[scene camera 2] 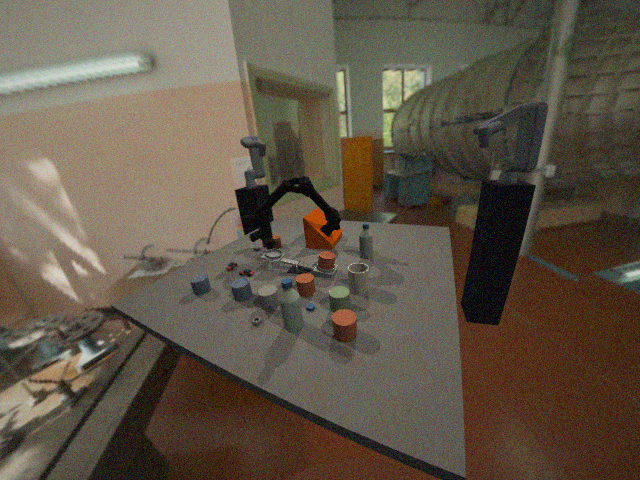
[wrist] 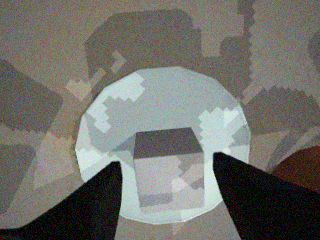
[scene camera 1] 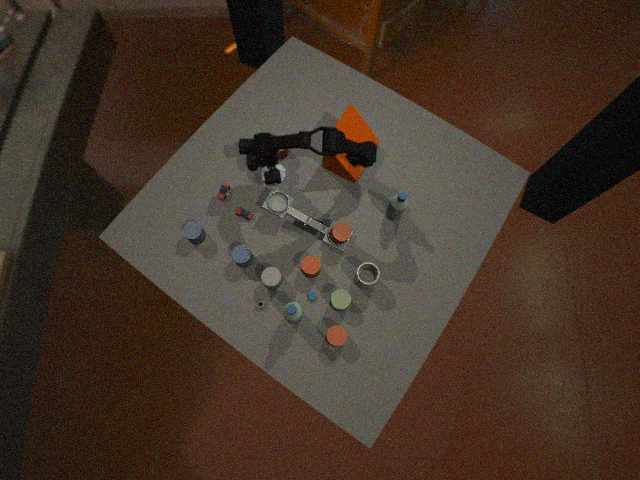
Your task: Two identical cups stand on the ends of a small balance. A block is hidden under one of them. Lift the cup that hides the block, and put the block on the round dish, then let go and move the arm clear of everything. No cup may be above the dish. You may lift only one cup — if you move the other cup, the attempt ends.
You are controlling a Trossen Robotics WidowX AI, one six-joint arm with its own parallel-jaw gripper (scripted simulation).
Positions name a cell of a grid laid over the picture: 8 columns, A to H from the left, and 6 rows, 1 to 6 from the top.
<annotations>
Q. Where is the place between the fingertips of my gripper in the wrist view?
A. E5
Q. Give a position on a bottle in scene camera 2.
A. D4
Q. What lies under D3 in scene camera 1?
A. A balance.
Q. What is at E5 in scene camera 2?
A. An orange cup.
</annotations>
